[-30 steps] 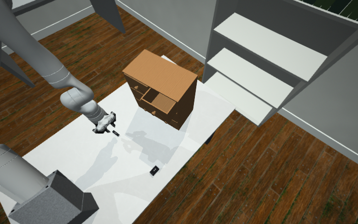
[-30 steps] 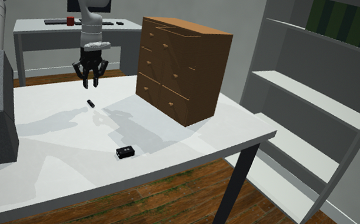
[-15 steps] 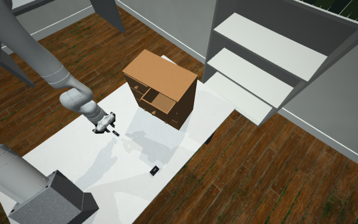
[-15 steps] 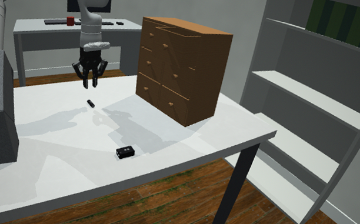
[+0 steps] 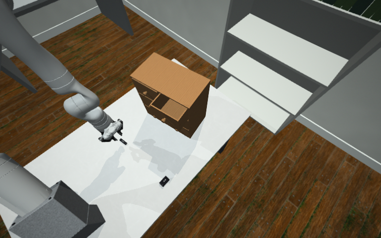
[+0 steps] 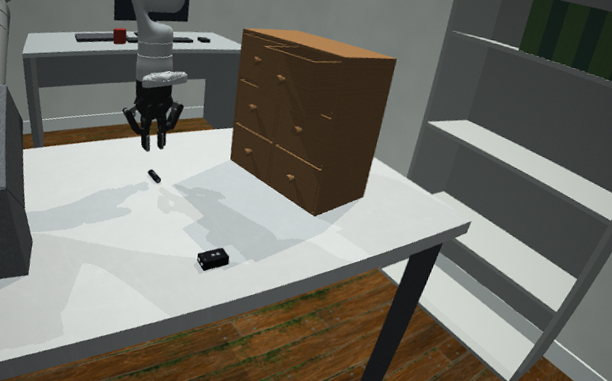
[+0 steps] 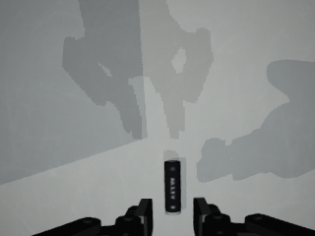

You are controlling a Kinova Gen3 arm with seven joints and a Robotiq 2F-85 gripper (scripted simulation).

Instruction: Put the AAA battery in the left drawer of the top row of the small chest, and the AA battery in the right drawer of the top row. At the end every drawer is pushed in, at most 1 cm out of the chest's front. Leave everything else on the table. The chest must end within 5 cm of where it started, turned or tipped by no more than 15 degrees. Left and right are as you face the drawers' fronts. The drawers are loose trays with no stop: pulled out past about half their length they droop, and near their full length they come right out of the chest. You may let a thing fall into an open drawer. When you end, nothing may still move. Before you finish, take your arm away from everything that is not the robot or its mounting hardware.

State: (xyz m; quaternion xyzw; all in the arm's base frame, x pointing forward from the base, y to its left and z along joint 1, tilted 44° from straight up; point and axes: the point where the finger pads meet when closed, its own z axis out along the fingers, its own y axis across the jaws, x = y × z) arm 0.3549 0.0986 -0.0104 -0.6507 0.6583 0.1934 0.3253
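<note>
The black AA battery is 80 mm below my hand. From my hand the other things lie so: blue AAA battery: 290 mm ahead, 140 mm above, 70 mm to the right; then black box: 320 mm to the right, 80 mm below, 20 mm behind.
</note>
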